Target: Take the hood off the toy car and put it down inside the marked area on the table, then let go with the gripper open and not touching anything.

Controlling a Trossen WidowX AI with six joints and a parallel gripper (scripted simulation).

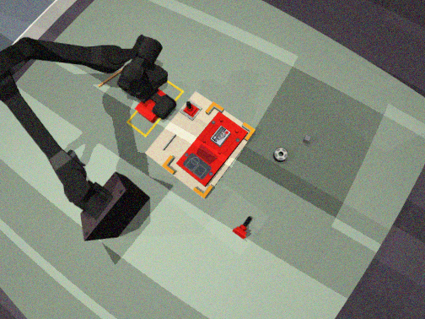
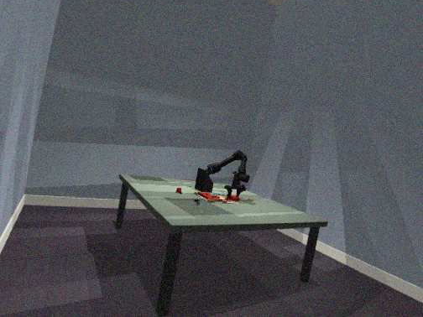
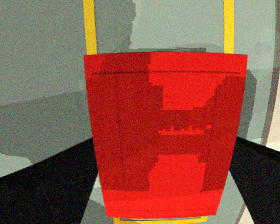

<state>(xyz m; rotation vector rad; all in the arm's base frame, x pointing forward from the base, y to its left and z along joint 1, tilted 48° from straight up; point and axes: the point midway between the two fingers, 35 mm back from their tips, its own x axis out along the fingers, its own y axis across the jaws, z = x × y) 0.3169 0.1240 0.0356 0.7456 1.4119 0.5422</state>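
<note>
My gripper tip is right at the hood.
</note>
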